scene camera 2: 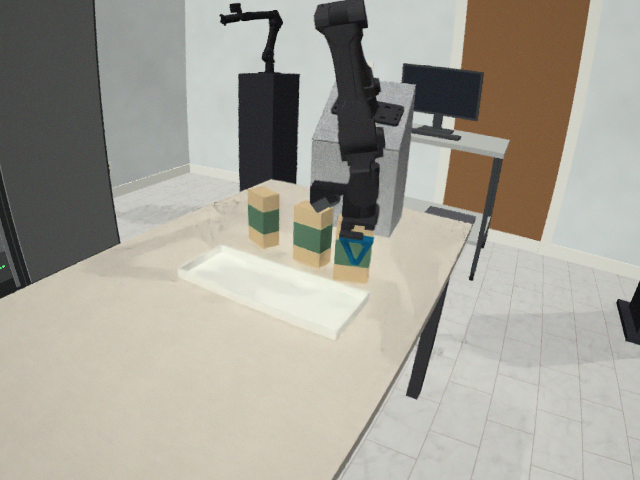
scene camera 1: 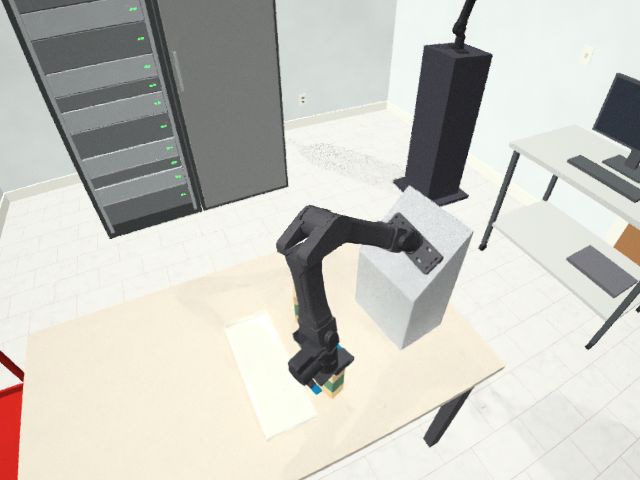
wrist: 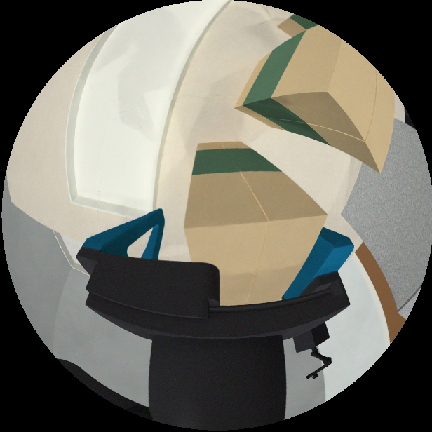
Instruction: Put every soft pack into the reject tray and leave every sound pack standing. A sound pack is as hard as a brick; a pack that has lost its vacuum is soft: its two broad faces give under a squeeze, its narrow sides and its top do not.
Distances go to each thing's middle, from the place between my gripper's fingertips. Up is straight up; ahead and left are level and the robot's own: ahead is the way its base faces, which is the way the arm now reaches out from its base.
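White reject tray [scene camera 2: 317,304]: my gripper, in sight, 14 cm short of it, 14 cm to the left of it, 6 cm above it.
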